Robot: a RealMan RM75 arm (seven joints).
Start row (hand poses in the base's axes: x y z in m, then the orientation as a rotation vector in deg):
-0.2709 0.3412 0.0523 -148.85 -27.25 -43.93
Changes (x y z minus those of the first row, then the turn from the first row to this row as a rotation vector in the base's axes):
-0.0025 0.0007 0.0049 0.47 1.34 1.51
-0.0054 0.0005 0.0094 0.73 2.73 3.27
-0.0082 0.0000 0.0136 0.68 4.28 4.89
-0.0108 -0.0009 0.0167 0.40 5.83 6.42
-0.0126 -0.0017 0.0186 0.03 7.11 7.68
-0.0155 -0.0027 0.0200 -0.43 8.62 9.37
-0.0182 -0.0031 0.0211 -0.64 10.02 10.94
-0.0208 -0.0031 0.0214 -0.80 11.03 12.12
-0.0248 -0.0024 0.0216 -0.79 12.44 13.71
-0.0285 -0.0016 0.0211 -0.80 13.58 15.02
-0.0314 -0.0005 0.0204 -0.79 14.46 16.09
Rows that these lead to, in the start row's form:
-0.2734 0.3419 0.0572 -148.11 -28.52 -41.67
-0.2763 0.3417 0.0617 -147.42 -30.17 -39.26
-0.2791 0.3412 0.0659 -147.07 -31.73 -36.67
-0.2817 0.3403 0.0690 -146.92 -33.29 -34.10
-0.2835 0.3395 0.0709 -146.89 -34.63 -31.96
-0.2864 0.3385 0.0723 -146.73 -36.45 -29.35
-0.2891 0.3381 0.0734 -146.34 -38.02 -26.96
-0.2917 0.3381 0.0737 -146.01 -39.20 -25.22
-0.2957 0.3388 0.0739 -145.35 -40.63 -22.84
-0.2994 0.3396 0.0734 -144.78 -41.82 -20.92
-0.3023 0.3407 0.0727 -144.28 -42.79 -19.41

